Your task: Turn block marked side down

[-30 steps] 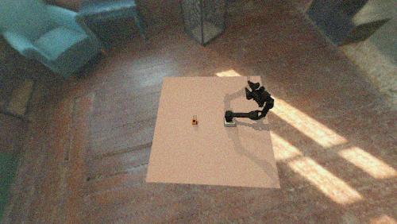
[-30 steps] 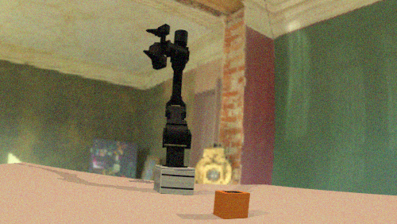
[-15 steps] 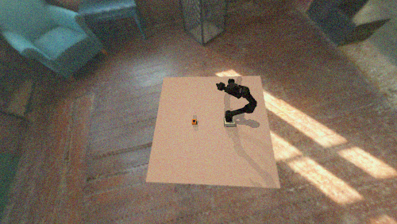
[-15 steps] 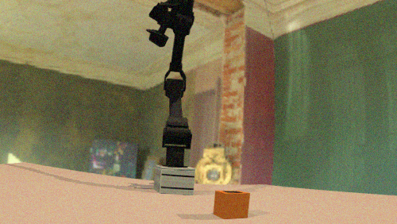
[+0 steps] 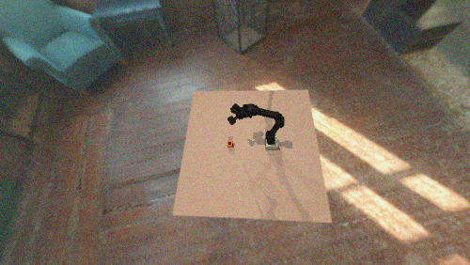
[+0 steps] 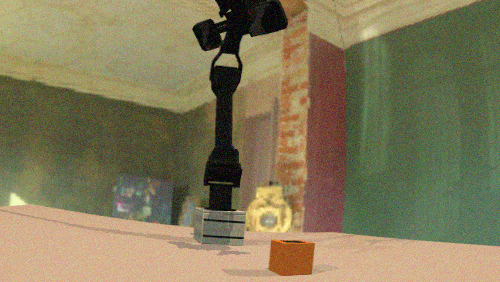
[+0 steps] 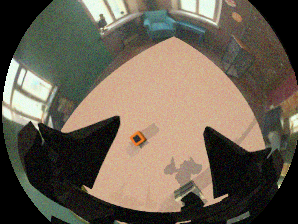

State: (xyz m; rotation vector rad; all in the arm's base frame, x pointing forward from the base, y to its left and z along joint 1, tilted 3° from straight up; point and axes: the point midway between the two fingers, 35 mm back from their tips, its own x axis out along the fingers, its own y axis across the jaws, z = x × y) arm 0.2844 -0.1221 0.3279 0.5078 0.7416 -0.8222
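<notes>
The orange block is 8 cm ahead of my gripper tip, 10 cm to the left of it and 34 cm below it.
</notes>
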